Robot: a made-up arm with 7 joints.
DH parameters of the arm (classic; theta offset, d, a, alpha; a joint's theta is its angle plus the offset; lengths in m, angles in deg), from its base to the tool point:
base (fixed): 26.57 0 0.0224 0
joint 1: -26.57 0.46 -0.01 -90
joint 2: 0 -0.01 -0.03 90
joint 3: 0 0.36 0.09 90
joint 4: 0 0 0.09 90
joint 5: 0 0.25 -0.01 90
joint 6: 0 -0.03 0.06 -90
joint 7: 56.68 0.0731 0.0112 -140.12
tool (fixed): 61.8 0.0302 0 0
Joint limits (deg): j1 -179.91..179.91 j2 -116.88..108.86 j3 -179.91..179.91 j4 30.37..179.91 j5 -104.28..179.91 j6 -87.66..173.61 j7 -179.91..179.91
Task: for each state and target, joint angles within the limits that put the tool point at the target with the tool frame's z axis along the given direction. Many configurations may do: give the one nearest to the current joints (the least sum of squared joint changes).
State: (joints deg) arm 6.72 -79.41 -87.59 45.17 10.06 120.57 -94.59
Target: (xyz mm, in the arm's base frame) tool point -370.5 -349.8 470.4 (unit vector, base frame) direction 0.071 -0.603 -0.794
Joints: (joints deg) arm -6.77 -92.10 -88.23 84.45 51.14 111.25 -86.35
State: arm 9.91 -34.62 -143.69 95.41 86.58 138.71 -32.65
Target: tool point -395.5 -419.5 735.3 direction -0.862 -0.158 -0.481
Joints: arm 25.51 -42.11 -149.14 138.01 66.97 129.24 -72.86
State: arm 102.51 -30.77 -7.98 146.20 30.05 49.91 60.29
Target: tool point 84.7 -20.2 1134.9 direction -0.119 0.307 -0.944
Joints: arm 100.11 -1.05 -17.80 175.92 21.99 18.06 34.73
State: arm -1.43 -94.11 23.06 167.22 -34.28 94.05 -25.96
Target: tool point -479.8 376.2 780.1 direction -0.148 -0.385 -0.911
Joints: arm -38.85 -69.50 26.21 164.55 -33.46 76.31 -6.37
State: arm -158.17 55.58 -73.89 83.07 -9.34 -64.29 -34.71
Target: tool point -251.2 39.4 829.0 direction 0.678 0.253 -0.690
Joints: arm -121.60 55.81 -117.59 51.04 37.05 -81.14 -32.24
